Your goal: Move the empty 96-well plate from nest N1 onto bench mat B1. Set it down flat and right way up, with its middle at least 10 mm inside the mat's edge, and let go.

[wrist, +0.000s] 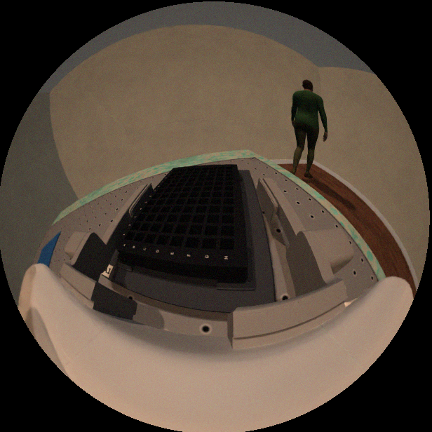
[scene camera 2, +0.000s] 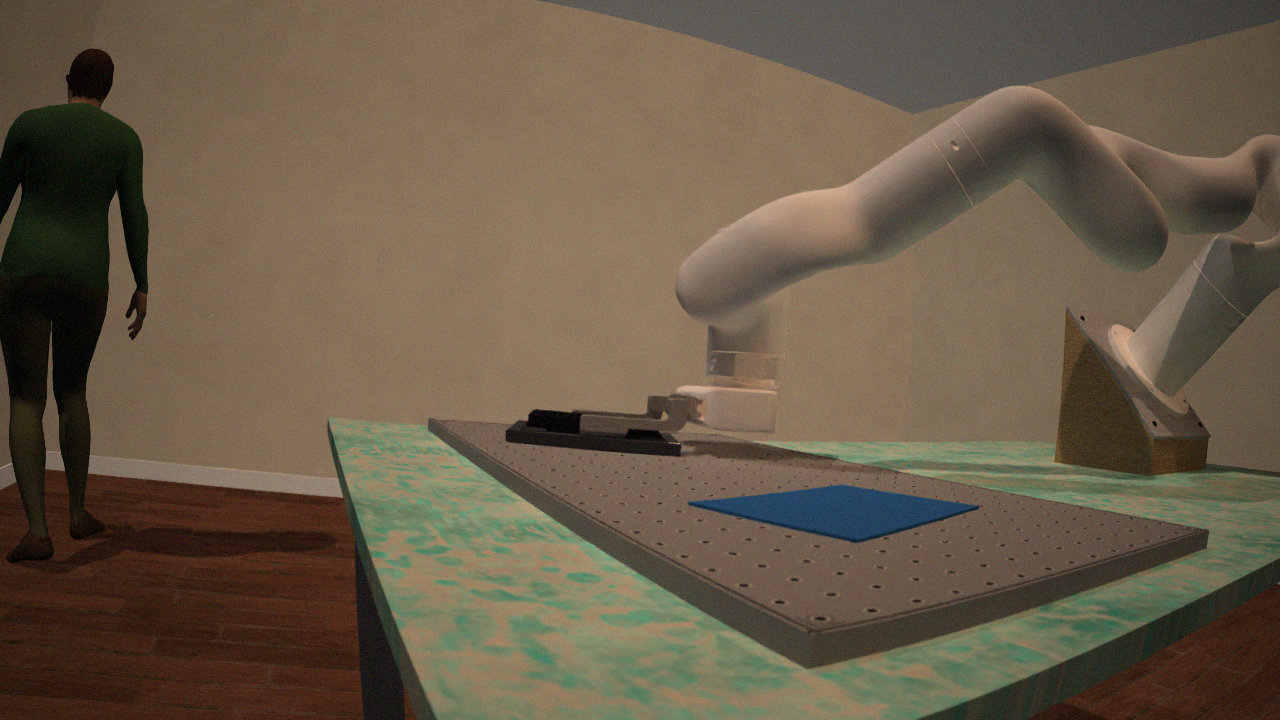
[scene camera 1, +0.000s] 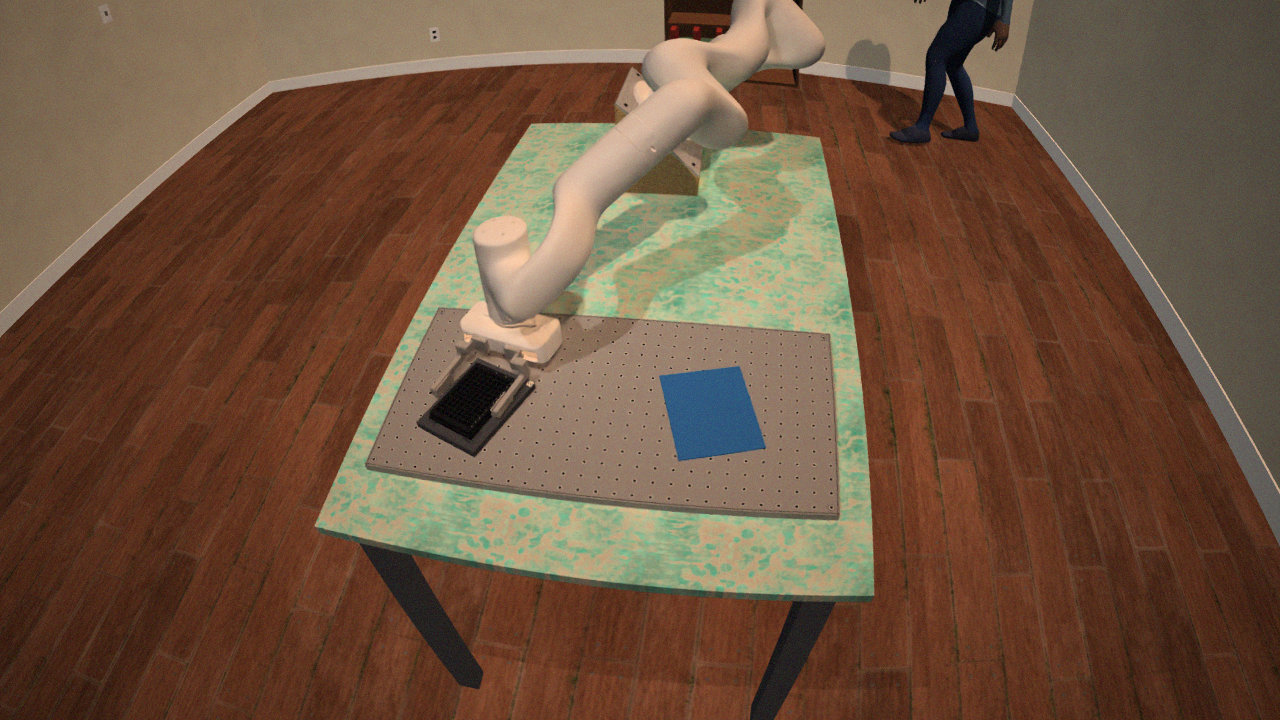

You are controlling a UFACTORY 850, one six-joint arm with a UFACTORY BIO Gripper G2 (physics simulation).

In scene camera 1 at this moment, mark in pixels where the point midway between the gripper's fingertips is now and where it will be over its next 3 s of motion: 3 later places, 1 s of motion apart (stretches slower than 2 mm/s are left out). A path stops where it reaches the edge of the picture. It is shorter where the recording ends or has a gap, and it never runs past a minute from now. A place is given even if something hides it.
My gripper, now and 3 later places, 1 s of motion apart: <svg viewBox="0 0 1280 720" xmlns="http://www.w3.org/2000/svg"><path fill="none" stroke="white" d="M463 404L460 397L464 396L464 357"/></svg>
